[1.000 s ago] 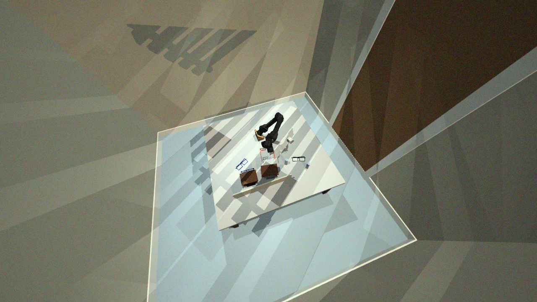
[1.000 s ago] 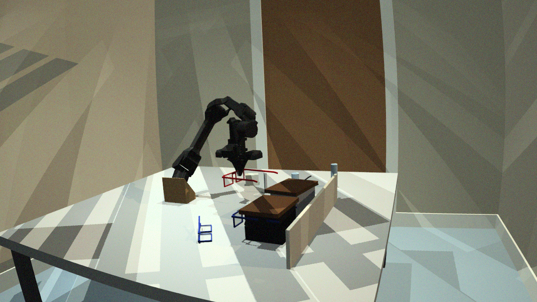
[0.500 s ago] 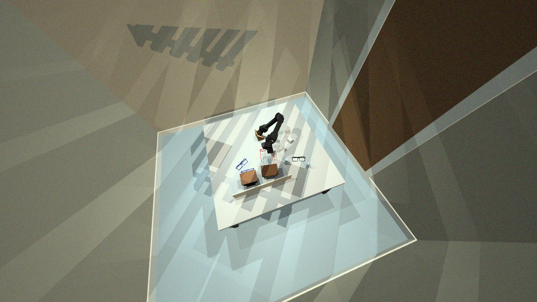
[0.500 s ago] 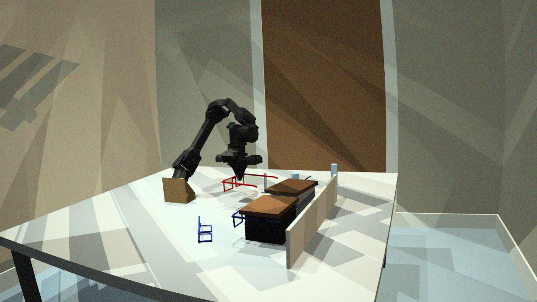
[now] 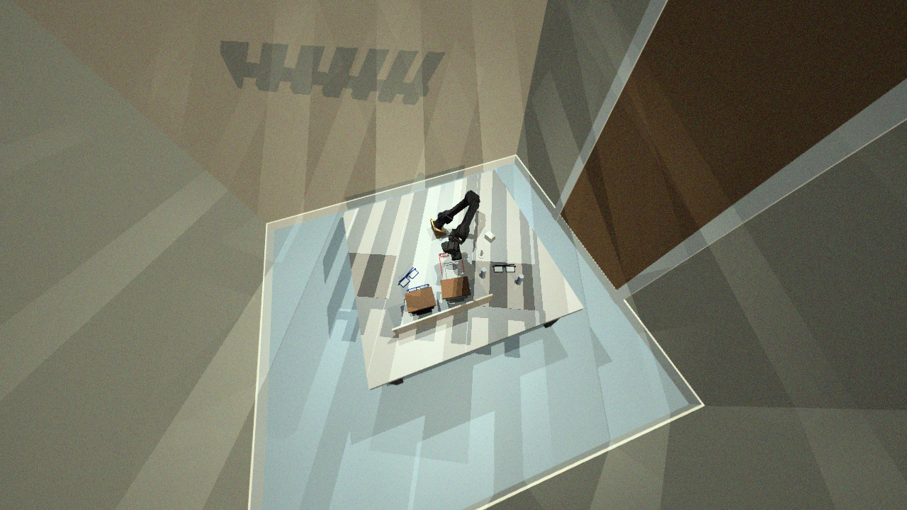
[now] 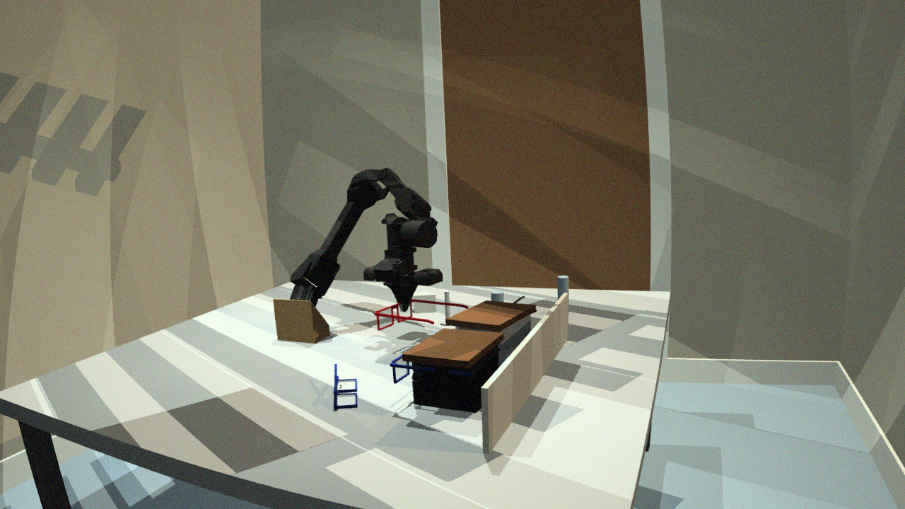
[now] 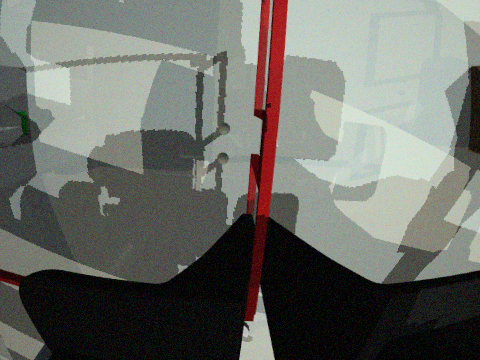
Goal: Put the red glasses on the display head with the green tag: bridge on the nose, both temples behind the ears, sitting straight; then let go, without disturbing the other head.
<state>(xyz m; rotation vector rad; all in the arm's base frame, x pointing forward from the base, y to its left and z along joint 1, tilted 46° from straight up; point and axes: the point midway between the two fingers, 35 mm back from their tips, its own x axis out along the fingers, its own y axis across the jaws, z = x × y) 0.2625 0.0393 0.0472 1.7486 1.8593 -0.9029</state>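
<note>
Right now the display head is 22 cm ahead of my gripper tip, 6 cm to the right of it and 2 cm below it. Round my gripper tip: thin post 3 cm ahead, 18 cm to the left, 5 cm below; then beige board 37 cm ahead, 17 cm to the right, 2 cm below.
</note>
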